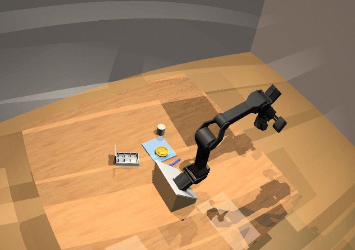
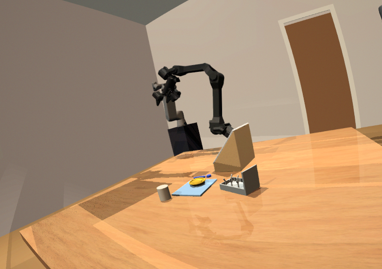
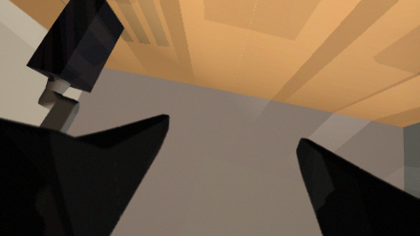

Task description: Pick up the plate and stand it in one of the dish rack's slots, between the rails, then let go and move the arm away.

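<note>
My gripper tip is now 40 cm to the right of the yellow plate, 38 cm above it and 30 cm short of it. The rest, counted from my gripper tip: pale blue mat (40 cm to the left, 40 cm below, 33 cm ahead); then blue spoon (40 cm below, 37 cm to the left, 22 cm ahead); then white cup (44 cm ahead, 38 cm below, 34 cm to the left).
</note>
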